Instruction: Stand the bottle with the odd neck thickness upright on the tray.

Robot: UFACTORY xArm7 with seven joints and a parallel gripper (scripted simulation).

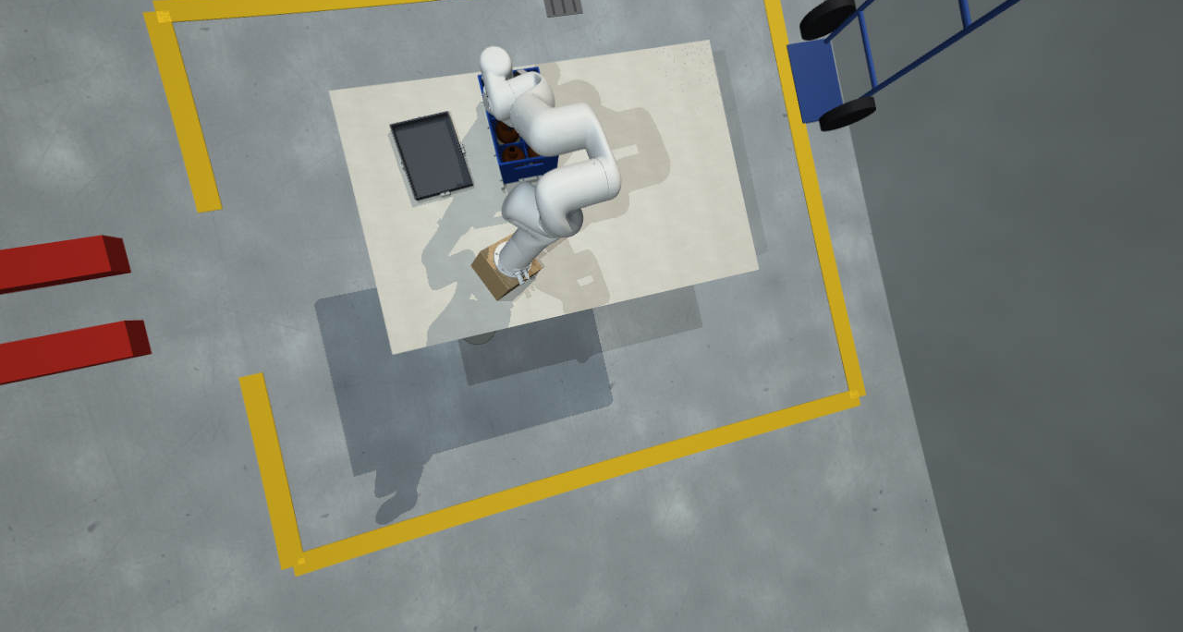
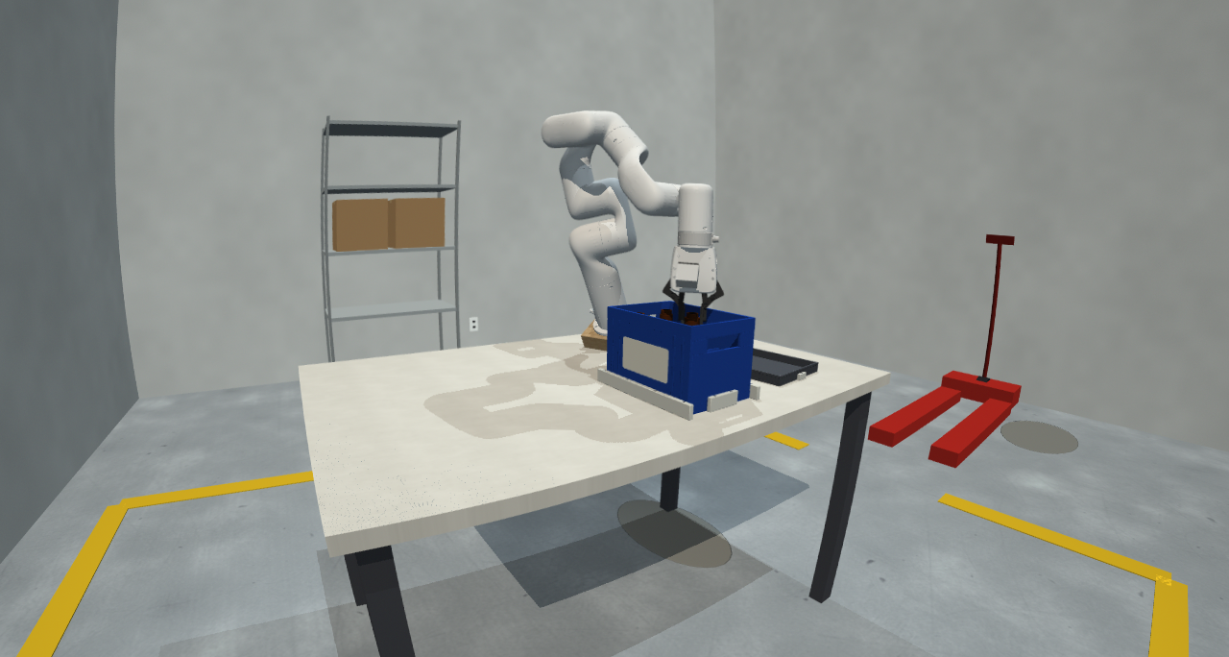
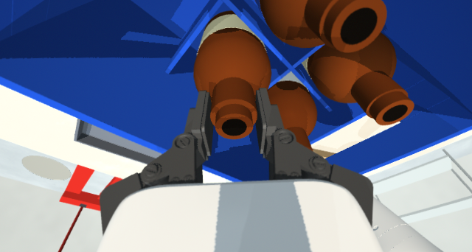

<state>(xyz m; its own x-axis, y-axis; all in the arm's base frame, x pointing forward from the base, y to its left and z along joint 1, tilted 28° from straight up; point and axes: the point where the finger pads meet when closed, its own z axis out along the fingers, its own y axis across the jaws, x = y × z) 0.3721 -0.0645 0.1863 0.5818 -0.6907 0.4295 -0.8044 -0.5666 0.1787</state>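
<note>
Now: the blue crate 4 cm to the right of my hand and 8 cm below it. Round my hand: dark grey tray (4 cm ahead, 25 cm to the left, 15 cm below).
</note>
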